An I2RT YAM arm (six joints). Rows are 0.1 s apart.
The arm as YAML. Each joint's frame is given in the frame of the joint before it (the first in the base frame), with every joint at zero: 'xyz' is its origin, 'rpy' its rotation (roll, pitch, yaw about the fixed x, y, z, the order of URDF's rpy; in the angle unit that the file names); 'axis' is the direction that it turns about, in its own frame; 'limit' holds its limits. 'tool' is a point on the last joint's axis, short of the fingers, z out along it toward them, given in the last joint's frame.
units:
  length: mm
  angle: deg
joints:
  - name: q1
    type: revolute
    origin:
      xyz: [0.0, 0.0, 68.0]
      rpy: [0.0, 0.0, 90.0]
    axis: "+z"
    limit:
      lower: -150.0
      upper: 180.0
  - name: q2
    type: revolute
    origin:
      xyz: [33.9, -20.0, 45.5]
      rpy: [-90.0, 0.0, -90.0]
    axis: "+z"
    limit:
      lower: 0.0
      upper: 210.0
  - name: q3
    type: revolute
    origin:
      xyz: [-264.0, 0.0, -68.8]
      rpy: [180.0, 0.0, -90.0]
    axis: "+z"
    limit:
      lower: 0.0
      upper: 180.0
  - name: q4
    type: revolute
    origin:
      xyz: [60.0, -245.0, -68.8]
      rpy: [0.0, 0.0, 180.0]
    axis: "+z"
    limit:
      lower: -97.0
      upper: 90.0
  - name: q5
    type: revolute
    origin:
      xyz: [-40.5, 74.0, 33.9]
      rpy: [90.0, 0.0, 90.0]
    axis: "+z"
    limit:
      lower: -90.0
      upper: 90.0
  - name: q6
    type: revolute
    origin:
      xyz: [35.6, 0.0, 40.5]
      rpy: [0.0, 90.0, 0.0]
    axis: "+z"
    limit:
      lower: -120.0
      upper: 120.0
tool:
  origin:
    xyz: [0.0, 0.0, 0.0]
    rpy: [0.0, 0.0, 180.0]
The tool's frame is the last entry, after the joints.
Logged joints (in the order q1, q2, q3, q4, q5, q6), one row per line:
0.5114, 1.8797, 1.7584, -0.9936, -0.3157, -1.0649
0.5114, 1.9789, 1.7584, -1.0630, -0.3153, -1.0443
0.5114, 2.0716, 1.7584, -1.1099, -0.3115, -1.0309
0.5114, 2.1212, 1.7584, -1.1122, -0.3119, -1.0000
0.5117, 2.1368, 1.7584, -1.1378, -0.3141, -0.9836
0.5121, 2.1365, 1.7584, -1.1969, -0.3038, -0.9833
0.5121, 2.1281, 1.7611, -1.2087, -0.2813, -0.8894
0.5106, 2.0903, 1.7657, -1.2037, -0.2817, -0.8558
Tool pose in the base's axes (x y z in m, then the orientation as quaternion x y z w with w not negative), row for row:
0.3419, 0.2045, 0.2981, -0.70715, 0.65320, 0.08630, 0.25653
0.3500, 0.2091, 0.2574, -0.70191, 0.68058, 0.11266, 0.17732
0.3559, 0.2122, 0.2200, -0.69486, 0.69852, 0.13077, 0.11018
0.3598, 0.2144, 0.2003, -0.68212, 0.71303, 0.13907, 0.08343
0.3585, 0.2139, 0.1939, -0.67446, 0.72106, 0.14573, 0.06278
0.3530, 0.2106, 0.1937, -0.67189, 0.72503, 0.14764, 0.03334
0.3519, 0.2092, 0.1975, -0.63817, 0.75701, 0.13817, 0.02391
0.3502, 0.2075, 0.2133, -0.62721, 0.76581, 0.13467, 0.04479
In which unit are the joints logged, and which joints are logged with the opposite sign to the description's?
The joints are logged in radians. Opposite sign: none.
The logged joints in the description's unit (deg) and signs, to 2 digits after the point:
29.30, 107.70, 100.75, -56.93, -18.09, -61.01
29.30, 113.38, 100.75, -60.91, -18.07, -59.83
29.30, 118.69, 100.75, -63.59, -17.85, -59.07
29.30, 121.54, 100.75, -63.72, -17.87, -57.30
29.32, 122.43, 100.75, -65.19, -18.00, -56.36
29.34, 122.41, 100.75, -68.58, -17.41, -56.34
29.34, 121.93, 100.90, -69.25, -16.12, -50.96
29.26, 119.77, 101.17, -68.97, -16.14, -49.03

